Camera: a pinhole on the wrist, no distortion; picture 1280 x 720 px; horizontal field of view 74.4 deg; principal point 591.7 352.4 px. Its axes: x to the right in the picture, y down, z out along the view. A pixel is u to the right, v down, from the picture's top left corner.
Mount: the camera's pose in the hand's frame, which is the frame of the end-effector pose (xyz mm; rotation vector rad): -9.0 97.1 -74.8 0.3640 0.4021 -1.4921
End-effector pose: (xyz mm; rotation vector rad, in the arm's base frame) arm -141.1 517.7 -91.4 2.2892 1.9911 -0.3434
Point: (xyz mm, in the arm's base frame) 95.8 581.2 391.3
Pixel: behind the camera
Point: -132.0 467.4 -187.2
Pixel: 502 252
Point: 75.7 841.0 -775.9
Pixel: outside the picture
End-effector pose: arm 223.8 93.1 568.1 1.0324 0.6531 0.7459
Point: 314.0 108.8 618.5
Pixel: 532 662
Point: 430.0 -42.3 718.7
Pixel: 280 341
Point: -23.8 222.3 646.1
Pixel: behind the camera
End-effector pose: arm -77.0 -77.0 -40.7 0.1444 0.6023 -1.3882
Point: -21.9 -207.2 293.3
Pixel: 463 266
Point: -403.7 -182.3 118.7
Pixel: outside the picture
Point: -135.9 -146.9 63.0
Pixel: 894 372
